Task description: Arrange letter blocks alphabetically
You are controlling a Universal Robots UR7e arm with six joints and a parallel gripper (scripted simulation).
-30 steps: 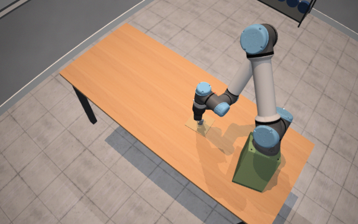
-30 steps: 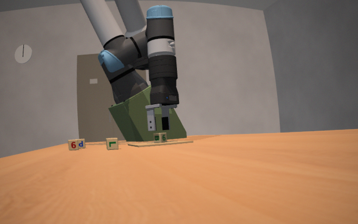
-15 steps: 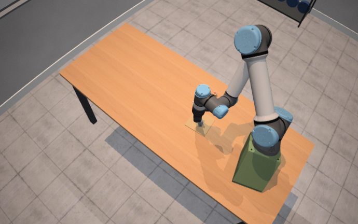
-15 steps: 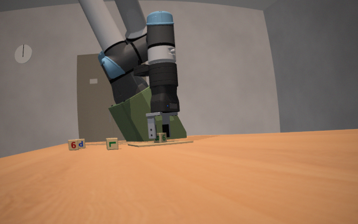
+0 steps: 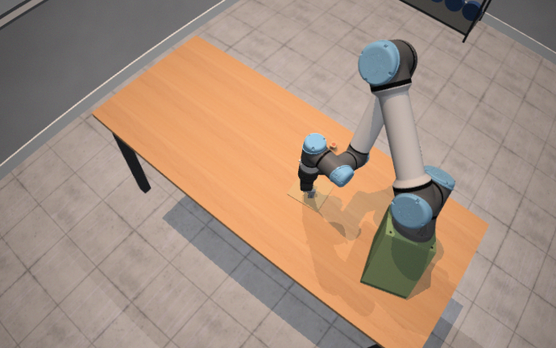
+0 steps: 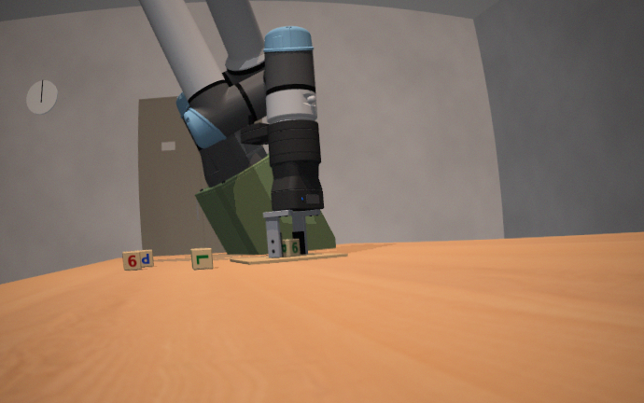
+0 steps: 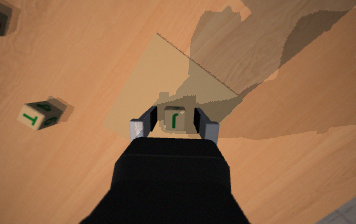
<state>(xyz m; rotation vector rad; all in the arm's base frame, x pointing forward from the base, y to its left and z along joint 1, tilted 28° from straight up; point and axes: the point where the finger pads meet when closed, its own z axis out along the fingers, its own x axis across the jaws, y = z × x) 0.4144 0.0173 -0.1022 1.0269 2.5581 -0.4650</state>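
Now: hand 1 cm to the left of the thin tan mat and 2 cm above it. From my hand the other things lie so: red D block (7 cm ahead, 23 cm to the right, 1 cm below); blue-marked block (1 cm behind, 22 cm to the right, 1 cm below).
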